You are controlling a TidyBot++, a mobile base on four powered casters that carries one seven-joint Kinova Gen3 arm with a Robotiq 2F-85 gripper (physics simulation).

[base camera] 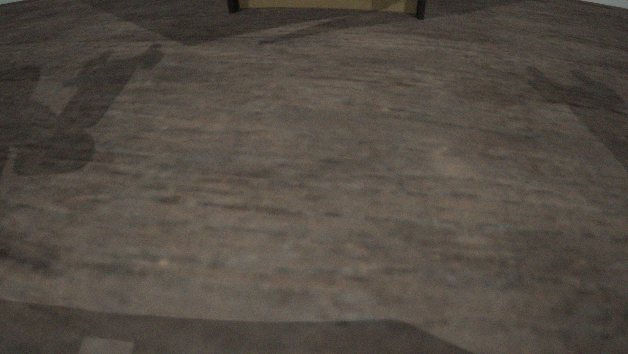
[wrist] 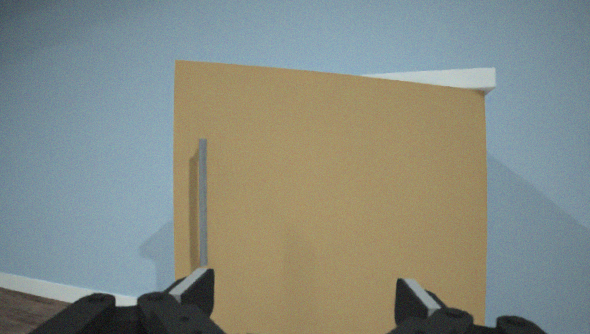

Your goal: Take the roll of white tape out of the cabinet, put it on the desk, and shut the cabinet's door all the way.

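Frame: origin at the arm's base, x ahead, y left, z up, level; metres.
Where they show: gripper, fingertip midpoint: (wrist: 303, 294).
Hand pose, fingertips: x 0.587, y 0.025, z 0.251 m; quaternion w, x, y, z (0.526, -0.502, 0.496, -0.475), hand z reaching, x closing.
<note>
Things, the pixels of their top centre, and the offset from my fingertips. "*": a spot on its surface instead. Level surfaces: height alone.
- cabinet's tan door at a spot on its surface: (wrist: 330, 175) * dx +0.373, dy -0.014, dz +0.053 m
- grey vertical bar handle at a spot on its surface: (wrist: 203, 200) * dx +0.262, dy +0.154, dz +0.022 m
- cabinet's tan lower part at a spot on its surface: (base camera: 325, 4) * dx +0.624, dy -0.048, dz -0.636 m
- brown wood floor at its surface level: dz -0.648 m
The cabinet's tan door (wrist: 330, 175) fills the middle of the wrist view, with a grey vertical bar handle (wrist: 203, 200) near its left edge. The door stands ajar, its left edge swung out toward the camera. The cabinet's white top (wrist: 450, 78) shows behind its upper right corner. The door hides the cabinet's inside. My gripper (wrist: 303, 294) is open and empty; its fingers show in front of the lower part of the door, the left fingertip just below the handle in the picture. The roll of white tape and the desk do not show in either view.
In the base camera view, the cabinet's tan lower part (base camera: 325, 4) and dark legs (base camera: 233, 5) (base camera: 420, 9) show at the top edge. Shadows lie on the brown wood floor (base camera: 310, 175). A blue wall (wrist: 80, 150) with a white baseboard (wrist: 40, 286) stands behind the cabinet.
</note>
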